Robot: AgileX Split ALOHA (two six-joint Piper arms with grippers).
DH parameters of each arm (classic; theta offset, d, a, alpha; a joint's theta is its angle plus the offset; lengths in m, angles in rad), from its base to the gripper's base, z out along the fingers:
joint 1: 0 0.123 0 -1.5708
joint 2: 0.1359 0 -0.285 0
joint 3: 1.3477 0 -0.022 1.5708
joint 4: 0 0.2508 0 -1.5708
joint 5: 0 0 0.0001 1.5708
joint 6: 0 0.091 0 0
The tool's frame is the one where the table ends.
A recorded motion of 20 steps. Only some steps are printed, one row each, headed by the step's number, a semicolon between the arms.
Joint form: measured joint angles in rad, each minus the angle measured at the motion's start. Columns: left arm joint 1, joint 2, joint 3, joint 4, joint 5, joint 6; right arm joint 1, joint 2, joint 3, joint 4, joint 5, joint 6.
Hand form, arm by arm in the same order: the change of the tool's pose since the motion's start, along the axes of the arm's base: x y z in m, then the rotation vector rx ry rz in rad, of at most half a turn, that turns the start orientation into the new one. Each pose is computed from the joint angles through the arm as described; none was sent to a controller.
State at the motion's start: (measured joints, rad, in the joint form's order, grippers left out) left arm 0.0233 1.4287 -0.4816 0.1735 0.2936 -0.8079; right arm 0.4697 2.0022 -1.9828 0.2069 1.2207 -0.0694
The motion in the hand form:
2: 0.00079 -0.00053 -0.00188 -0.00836 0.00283 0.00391; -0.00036 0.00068 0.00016 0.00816 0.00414 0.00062
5: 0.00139 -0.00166 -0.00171 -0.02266 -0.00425 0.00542; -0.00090 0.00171 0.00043 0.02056 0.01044 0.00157
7: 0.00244 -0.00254 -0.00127 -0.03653 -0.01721 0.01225; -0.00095 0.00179 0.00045 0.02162 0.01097 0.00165
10: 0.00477 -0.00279 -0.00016 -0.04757 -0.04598 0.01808; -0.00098 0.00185 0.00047 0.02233 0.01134 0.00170
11: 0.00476 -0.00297 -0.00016 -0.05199 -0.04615 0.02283; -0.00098 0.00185 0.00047 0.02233 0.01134 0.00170
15: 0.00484 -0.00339 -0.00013 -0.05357 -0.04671 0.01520; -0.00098 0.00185 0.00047 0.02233 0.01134 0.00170
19: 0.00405 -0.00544 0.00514 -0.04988 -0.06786 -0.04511; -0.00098 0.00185 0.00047 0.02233 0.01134 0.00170
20: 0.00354 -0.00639 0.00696 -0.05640 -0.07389 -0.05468; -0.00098 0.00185 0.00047 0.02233 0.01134 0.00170
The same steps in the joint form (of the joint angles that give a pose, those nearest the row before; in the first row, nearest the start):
2: 0.0000 0.0097 0.0000 -0.0171 -0.0072 0.0092; 0.0000 0.0000 0.0000 0.0092 0.0000 0.0000
5: 0.0000 0.0098 0.0000 -0.0587 -0.0154 0.0415; 0.0000 0.0000 0.0000 0.0231 0.0000 0.0000
7: 0.0000 0.0099 0.0000 -0.0913 -0.0286 0.0604; 0.0000 0.0000 0.0001 0.0243 0.0000 0.0000
10: 0.0022 0.0099 0.0000 -0.1188 -0.0574 0.0778; 0.0000 0.0000 0.0000 0.0251 0.0000 0.0000
11: 0.0022 0.0098 0.0000 -0.1272 -0.0574 0.0798; 0.0000 0.0000 0.0000 0.0251 0.0000 0.0000
15: 0.0023 0.0098 0.0000 -0.1472 -0.0583 0.1055; 0.0000 0.0000 0.0000 0.0251 0.0000 0.0000
19: 0.0028 -0.0144 0.0000 -0.2474 -0.0561 0.2584; 0.0000 0.0000 0.0000 0.0251 0.0000 0.0000
20: 0.0028 -0.0232 0.0000 -0.2894 -0.0522 0.3046; 0.0000 0.0000 0.0000 0.0251 0.0000 0.0000

